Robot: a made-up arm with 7 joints.
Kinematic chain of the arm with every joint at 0, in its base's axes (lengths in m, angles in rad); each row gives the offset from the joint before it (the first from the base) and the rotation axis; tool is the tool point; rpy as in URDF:
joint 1: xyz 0 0 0.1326 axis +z
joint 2: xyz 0 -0.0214 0.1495 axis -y
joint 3: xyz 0 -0.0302 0.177 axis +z
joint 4: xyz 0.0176 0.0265 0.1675 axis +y
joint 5: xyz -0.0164 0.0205 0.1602 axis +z
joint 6: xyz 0 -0.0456 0.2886 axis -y
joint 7: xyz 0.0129 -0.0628 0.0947 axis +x
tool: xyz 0 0 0 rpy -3.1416 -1.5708 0
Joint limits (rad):
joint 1: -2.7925..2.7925
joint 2: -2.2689..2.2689
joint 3: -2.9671..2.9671
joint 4: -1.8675..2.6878
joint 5: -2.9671..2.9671
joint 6: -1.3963..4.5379
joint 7: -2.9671..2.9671
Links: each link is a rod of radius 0.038 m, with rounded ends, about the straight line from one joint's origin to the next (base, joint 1, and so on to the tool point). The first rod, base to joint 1, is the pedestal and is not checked.
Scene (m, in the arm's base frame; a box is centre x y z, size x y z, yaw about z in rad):
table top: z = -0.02
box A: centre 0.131 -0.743 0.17 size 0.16 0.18 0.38 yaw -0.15
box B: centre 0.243 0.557 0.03 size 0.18 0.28 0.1 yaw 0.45
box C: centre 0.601 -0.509 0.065 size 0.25 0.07 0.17 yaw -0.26
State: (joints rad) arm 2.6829 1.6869 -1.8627 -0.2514 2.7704 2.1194 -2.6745
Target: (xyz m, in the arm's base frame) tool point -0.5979 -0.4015 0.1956
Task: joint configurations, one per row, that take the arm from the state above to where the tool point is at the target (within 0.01 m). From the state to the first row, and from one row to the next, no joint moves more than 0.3 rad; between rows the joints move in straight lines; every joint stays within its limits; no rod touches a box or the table.
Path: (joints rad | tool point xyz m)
1: 2.4785 1.6121 -1.9329 -0.4266 2.7225 1.8997 -2.7410 | 0.6430 -0.4562 0.3708
2: 2.2741 1.5374 -2.0032 -0.6017 2.6747 1.6799 -2.8074 | 0.4770 -0.6152 0.4587
3: 2.0697 1.4626 -2.0734 -0.7769 2.6268 1.4602 -2.8739 | 0.2624 -0.6976 0.5578
4: 1.7820 1.5610 -1.9350 -0.8232 2.6818 1.5627 -2.8241 | 0.0203 -0.7550 0.4712
5: 1.4944 1.6594 -1.7965 -0.8694 2.7369 1.6653 -2.7742 | -0.2278 -0.7201 0.3807
6: 1.2068 1.7578 -1.6580 -0.9157 2.7920 1.7678 -2.7244 | -0.4450 -0.5961 0.2881
7: 0.9191 1.8562 -1.5196 -0.9619 2.8470 1.8704 -2.6745 | -0.5979 -0.4015 0.1956

